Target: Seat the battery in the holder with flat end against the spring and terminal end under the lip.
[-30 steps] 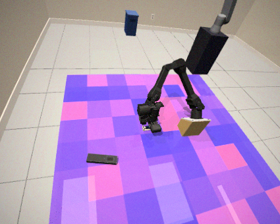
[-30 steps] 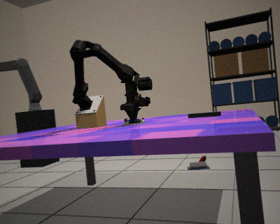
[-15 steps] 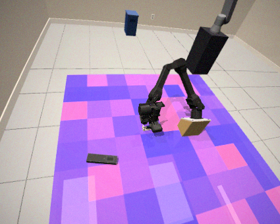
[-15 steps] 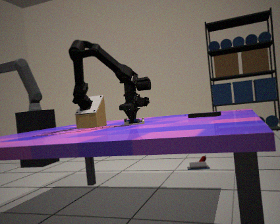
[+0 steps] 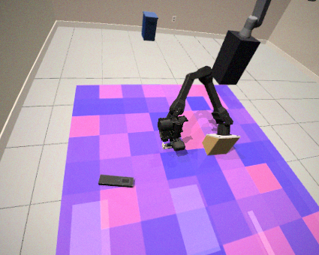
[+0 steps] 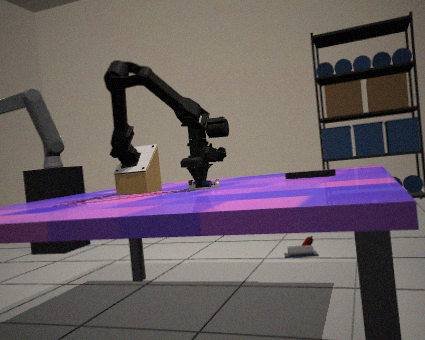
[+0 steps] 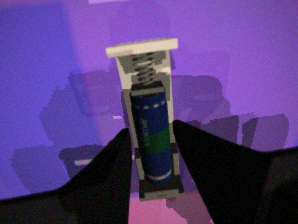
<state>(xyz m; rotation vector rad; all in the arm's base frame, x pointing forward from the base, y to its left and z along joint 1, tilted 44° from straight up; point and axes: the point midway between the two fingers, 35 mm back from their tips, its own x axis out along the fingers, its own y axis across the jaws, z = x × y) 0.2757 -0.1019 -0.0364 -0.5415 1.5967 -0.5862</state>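
Right now my gripper tip is 10 mm below the battery. Round my gripper tip: dark remote control: 330 mm ahead, 160 mm to the left, 10 mm above.
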